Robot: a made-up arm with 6 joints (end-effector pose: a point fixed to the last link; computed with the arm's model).
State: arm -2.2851 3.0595 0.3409 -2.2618 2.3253 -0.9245
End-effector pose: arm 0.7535 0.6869 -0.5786 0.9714 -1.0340 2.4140
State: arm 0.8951 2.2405 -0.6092 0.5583 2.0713 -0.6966
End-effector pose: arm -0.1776 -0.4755 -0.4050 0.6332 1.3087 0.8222
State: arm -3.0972 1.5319 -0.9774 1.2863 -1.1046 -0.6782
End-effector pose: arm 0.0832 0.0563 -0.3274 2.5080 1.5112 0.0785
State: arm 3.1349 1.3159 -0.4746 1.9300 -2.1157 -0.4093
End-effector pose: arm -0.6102 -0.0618 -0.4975 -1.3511 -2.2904 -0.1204
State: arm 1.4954 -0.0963 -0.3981 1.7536 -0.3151 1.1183
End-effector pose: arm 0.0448 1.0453 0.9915 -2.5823 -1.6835 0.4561
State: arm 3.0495 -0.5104 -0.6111 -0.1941 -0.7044 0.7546
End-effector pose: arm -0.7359 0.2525 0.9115 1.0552 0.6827 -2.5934
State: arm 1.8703 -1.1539 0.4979 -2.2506 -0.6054 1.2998
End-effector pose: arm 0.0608 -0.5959 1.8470 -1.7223 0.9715 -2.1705
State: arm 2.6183 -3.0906 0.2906 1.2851 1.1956 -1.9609
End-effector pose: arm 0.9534 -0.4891 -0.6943 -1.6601 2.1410 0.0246
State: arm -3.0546 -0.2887 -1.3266 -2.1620 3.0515 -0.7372
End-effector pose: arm -0.2192 -0.1239 0.0854 1.5608 -0.6012 0.9497
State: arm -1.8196 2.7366 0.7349 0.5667 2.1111 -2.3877
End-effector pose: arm -0.1298 0.1307 -1.2500 2.0201 -1.6649 -0.2636
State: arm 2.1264 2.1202 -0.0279 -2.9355 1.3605 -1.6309
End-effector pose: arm -0.1359 -0.1287 -0.8297 1.2701 -0.8470 -0.3721
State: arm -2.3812 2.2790 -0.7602 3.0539 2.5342 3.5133
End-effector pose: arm 0.5396 0.2558 -0.1414 -1.0633 0.1925 -2.3151
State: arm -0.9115 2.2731 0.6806 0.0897 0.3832 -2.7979
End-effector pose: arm 0.1768 -0.5327 -1.1174 -2.3187 0.6943 1.6872
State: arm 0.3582 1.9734 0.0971 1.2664 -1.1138 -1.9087
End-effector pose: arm 0.4727 0.1170 -0.9411 -0.8879 1.3764 -1.0188
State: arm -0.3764 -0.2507 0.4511 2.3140 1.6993 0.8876
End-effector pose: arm 0.5890 -0.0965 1.9476 2.4863 1.0527 -0.7700
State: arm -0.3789 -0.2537 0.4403 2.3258 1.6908 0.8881
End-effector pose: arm 0.5943 -0.0985 1.9400 2.4926 1.0342 -0.7803
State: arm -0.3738 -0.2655 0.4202 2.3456 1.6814 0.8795
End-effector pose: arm 0.5961 -0.0931 1.9295 2.5000 1.0138 -0.8007
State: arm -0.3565 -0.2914 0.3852 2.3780 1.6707 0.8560
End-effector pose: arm 0.5921 -0.0761 1.9141 2.5089 0.9902 -0.8370
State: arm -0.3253 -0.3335 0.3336 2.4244 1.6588 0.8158
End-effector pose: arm 0.5802 -0.0467 1.8924 2.5187 0.9616 -0.8893
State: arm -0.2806 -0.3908 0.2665 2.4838 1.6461 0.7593
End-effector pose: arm 0.5599 -0.0071 1.8635 2.5283 0.9268 -0.9548
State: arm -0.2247 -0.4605 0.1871 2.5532 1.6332 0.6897
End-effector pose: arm 0.5310 0.0385 1.8270 2.5365 0.8850 -1.0275
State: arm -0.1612 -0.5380 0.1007 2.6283 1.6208 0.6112
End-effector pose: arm 0.4951 0.0848 1.7840 2.5431 0.8367 -1.0997
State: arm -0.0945 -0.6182 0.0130 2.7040 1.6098 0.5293
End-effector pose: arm 0.4548 0.1273 1.7367 2.5486 0.7846 -1.1649
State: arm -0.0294 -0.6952 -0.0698 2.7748 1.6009 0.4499
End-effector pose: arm 0.4142 0.1627 1.6889 2.5536 0.7337 -1.2183
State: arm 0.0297 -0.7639 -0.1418 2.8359 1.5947 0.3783
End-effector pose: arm 0.3764 0.1899 1.6451 2.5588 0.6889 -1.2581
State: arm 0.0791 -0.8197 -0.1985 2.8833 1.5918 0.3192
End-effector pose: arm 0.3444 0.2090 1.6094 2.5636 0.6554 -1.2855
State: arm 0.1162 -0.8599 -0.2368 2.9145 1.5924 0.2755
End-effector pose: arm 0.3195 0.2210 1.5854 2.5678 0.6359 -1.3027
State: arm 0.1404 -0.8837 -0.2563 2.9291 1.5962 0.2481
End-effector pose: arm 0.3020 0.2276 1.5742 2.5703 0.6318 -1.3123
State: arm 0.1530 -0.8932 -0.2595 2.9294 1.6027 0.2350
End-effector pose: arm 0.2907 0.2301 1.5745 2.5711 0.6407 -1.3165
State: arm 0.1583 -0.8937 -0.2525 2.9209 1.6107 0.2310
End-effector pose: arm 0.2833 0.2303 1.5820 2.5704 0.6577 -1.3173
